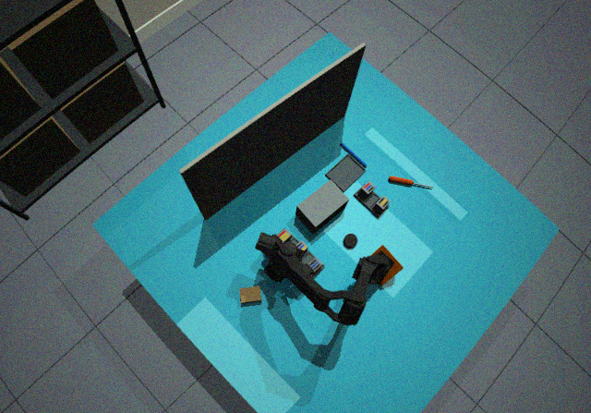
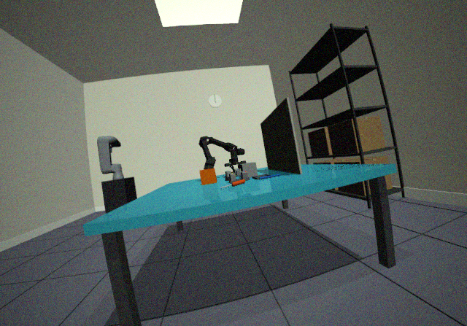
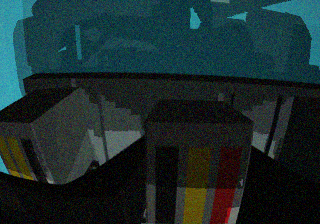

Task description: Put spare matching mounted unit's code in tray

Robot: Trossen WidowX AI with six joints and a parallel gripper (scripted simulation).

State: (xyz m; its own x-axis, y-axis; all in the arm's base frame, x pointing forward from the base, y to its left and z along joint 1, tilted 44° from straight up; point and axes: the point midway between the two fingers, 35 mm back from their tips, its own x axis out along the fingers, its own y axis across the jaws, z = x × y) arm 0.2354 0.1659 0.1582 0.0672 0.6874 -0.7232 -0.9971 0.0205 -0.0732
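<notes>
The grey tray lies 410 mm to the right of my gripper tip, 100 mm ahead of it and 20 mm below it. Also, from my gripper tip: beige panel (300 mm ahead, 250 mm to the right, 210 mm above); then grey spare (30 mm above); then brown cardboard box (170 mm to the left, 10 mm ahead).
</notes>
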